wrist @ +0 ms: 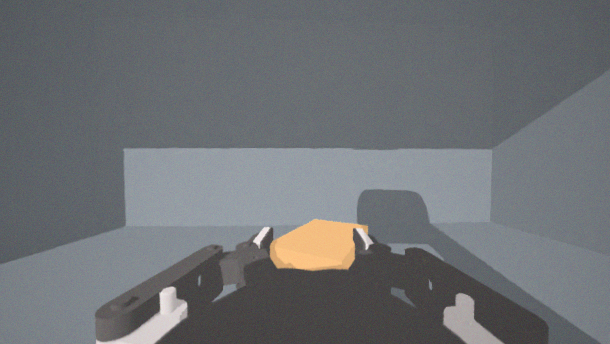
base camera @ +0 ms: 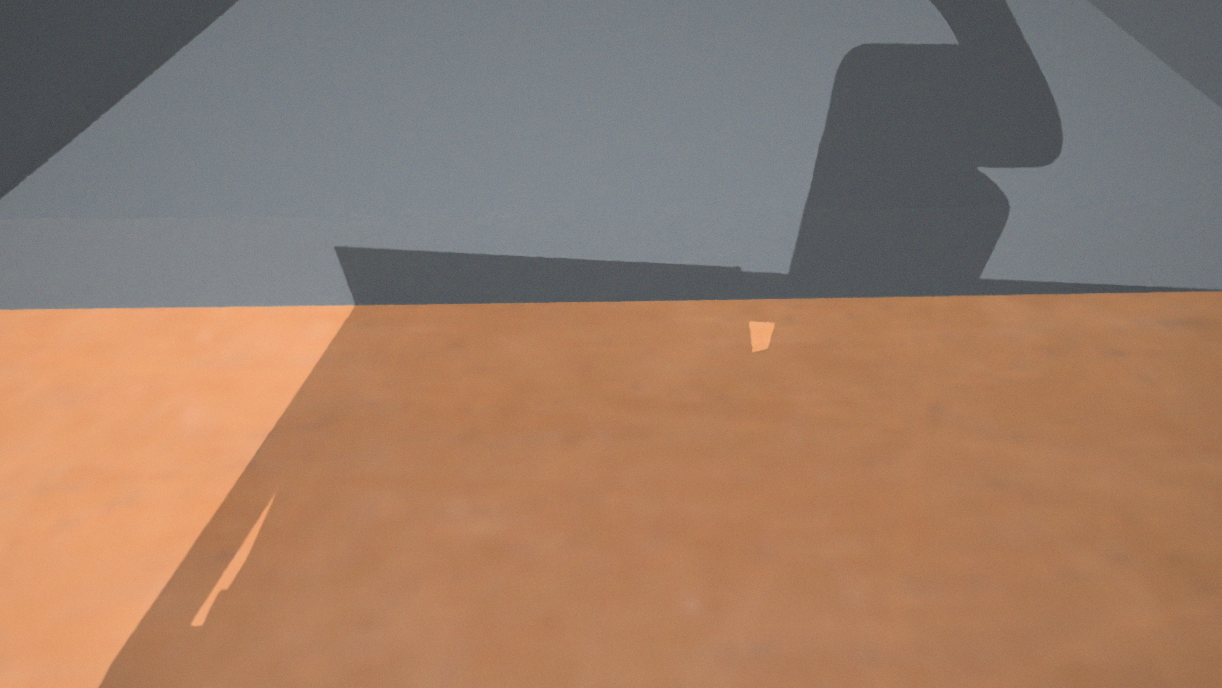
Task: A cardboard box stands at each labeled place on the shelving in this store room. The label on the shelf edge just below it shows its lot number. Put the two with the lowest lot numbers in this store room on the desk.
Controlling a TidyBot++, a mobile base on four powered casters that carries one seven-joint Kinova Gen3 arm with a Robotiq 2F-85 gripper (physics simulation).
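My gripper is shut on a cardboard box, with one fingertip at each side of it. The tan-orange cardboard box shows between the fingertips in the wrist view; its lower part is hidden behind the gripper body. Box and gripper are inside a grey bay of the shelving, with a back panel beyond them and side panels left and right. No lot label is readable in either view. The desk does not show in either view.
In the wrist view a grey side panel stands at the right. In the base camera view an orange-brown floor meets a grey upright surface, close ahead, on which a dark shadow falls at the right.
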